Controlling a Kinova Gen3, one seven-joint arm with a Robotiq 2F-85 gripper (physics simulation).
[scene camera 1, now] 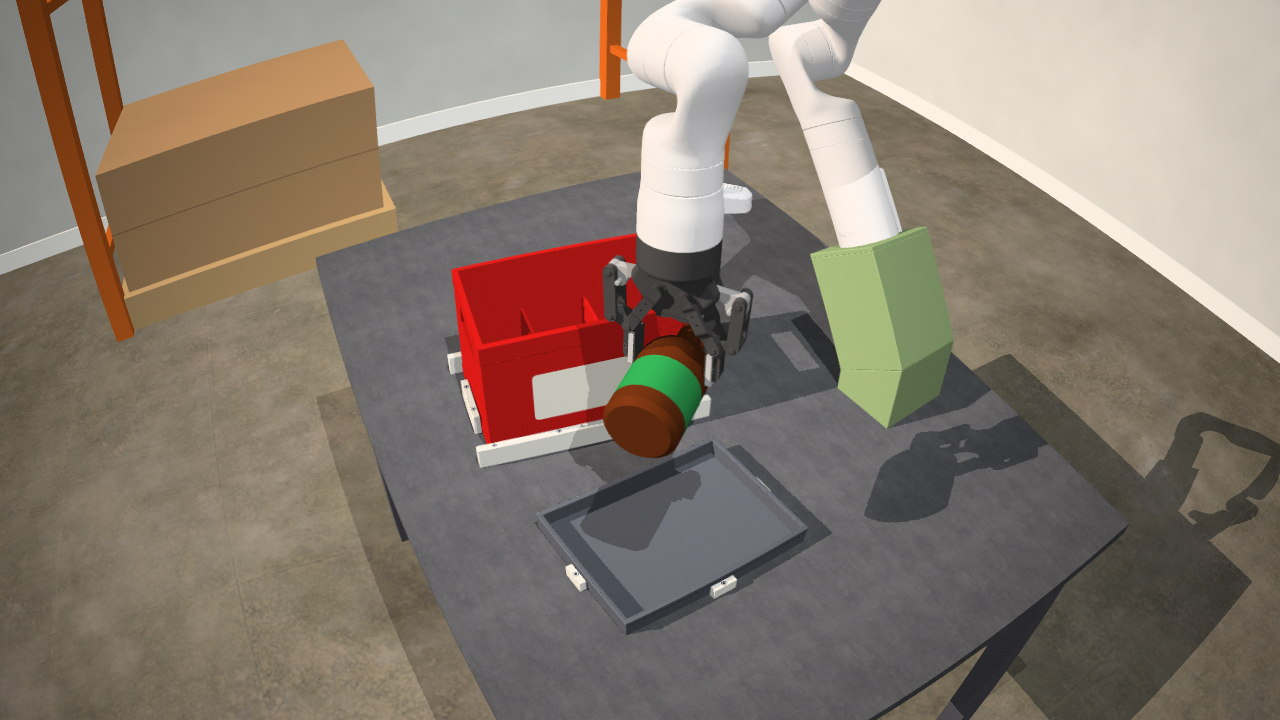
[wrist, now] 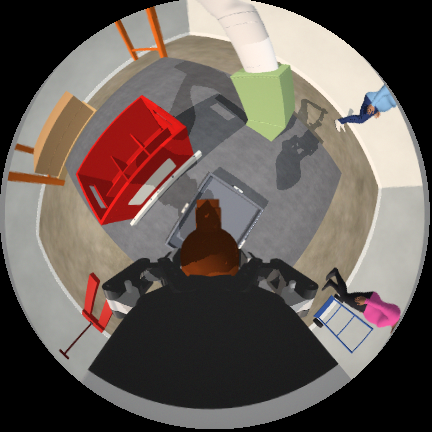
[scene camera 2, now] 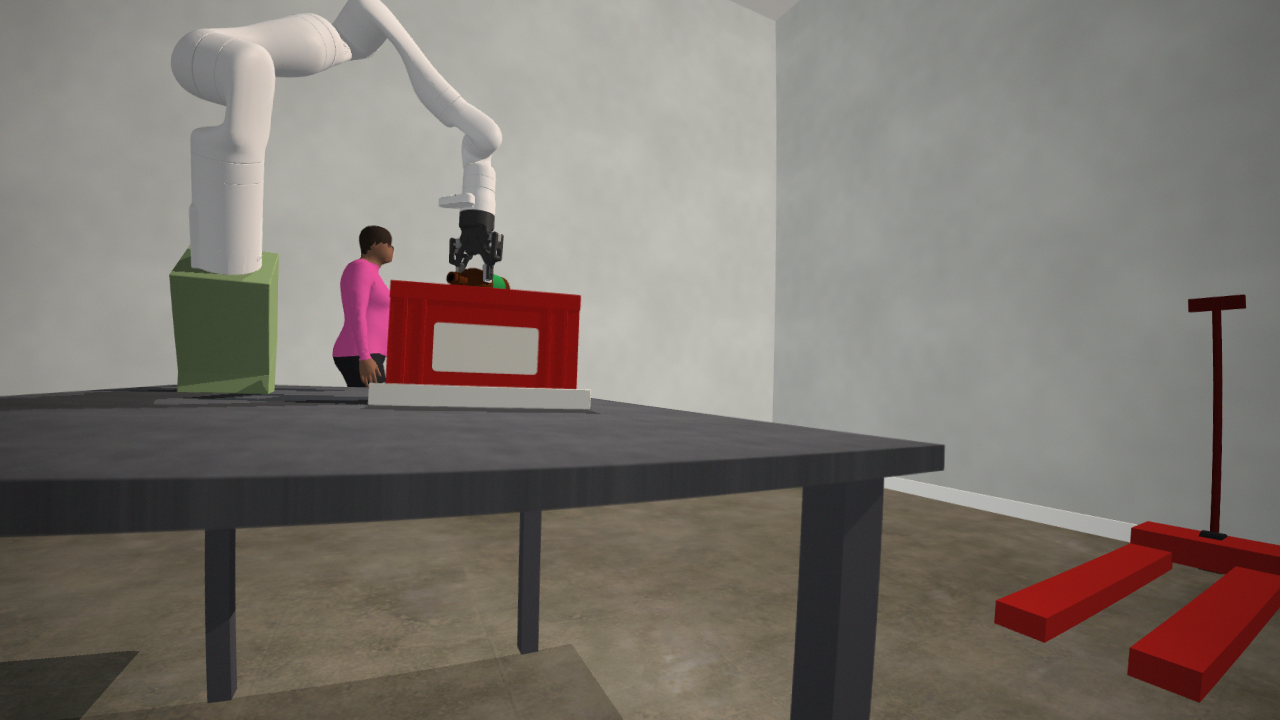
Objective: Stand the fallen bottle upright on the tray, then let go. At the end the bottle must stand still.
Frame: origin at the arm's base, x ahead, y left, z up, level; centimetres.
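Seen in the pictures: gripper, between the fingertips: (scene camera 1: 672, 370) (wrist: 209, 255) (scene camera 2: 473, 283); arm's base, origin of its link: (scene camera 1: 869, 239) (wrist: 261, 67) (scene camera 2: 228, 262).
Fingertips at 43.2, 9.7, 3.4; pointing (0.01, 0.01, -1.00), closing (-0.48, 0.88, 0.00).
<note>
Pixels of each thing's top centre, then the offset from my fingertips to it, as dx, dy, dz.
- brown bottle, centre of its top: (scene camera 1: 670, 347) (wrist: 209, 275) (scene camera 2: 477, 269) +0.7, +0.4, +3.4
- grey tray, centre of its top: (scene camera 1: 673, 523) (wrist: 213, 227) -0.6, +1.2, -21.7
- tall red crate, centre of its top: (scene camera 1: 568, 284) (scene camera 2: 487, 296) (wrist: 114, 150) -5.8, -27.3, -6.8
The brown bottle (scene camera 1: 664, 385) (scene camera 2: 499, 282) (wrist: 210, 252) with a green band is held in the air, lying about level. Its neck points toward the robot's base, and its flat bottom faces scene camera 1. My gripper (scene camera 1: 673, 356) (scene camera 2: 473, 273) (wrist: 209, 255) points down and is shut on the bottle's body from both sides. In the wrist view the fingertips are hidden beside the bottle. The grey tray (scene camera 1: 733, 528) (wrist: 240, 205) lies flat on the table, well below the bottle, with the bottle's shadow on it. The tray does not show in scene camera 2's view.
A tall red crate (scene camera 1: 505, 385) (scene camera 2: 411, 340) (wrist: 180, 150) with dividers stands close beside the held bottle, with white strips (scene camera 1: 537, 450) (scene camera 2: 483, 396) at its foot. Small white blocks (scene camera 1: 723, 586) sit against the tray. The green pedestal (scene camera 1: 859, 313) (scene camera 2: 223, 331) (wrist: 265, 100) bears the arm.
</note>
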